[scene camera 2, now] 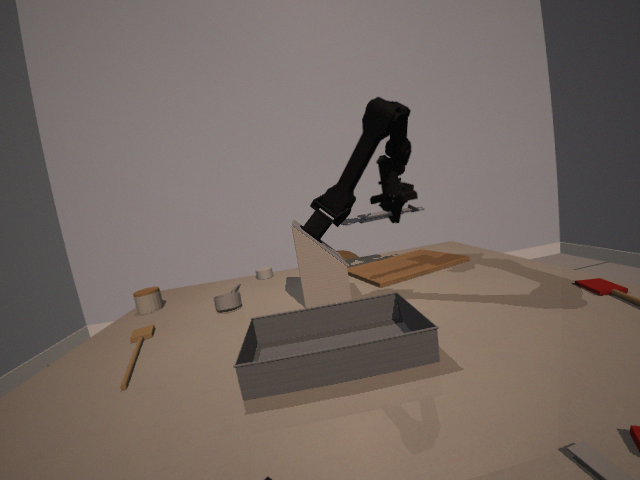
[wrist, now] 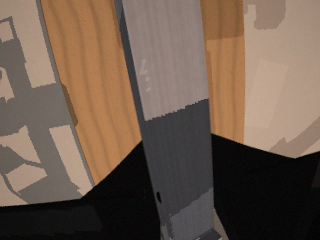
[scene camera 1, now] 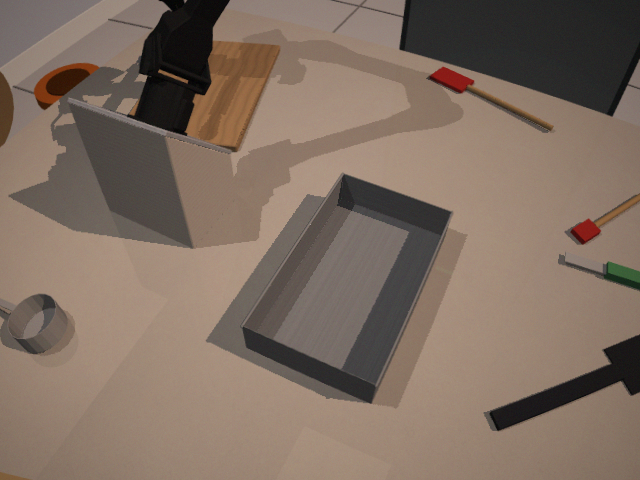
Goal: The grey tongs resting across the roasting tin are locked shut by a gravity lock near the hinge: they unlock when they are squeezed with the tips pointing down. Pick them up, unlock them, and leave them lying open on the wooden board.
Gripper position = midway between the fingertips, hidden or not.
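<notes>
Scene camera 1: wooden board (scene camera 1: 239,71), roasting tin (scene camera 1: 336,309). Scene camera 2: my gripper (scene camera 2: 395,223), wooden board (scene camera 2: 385,272), roasting tin (scene camera 2: 284,352). Wrist view: my gripper (wrist: 171,138), wooden board (wrist: 90,61).
</notes>
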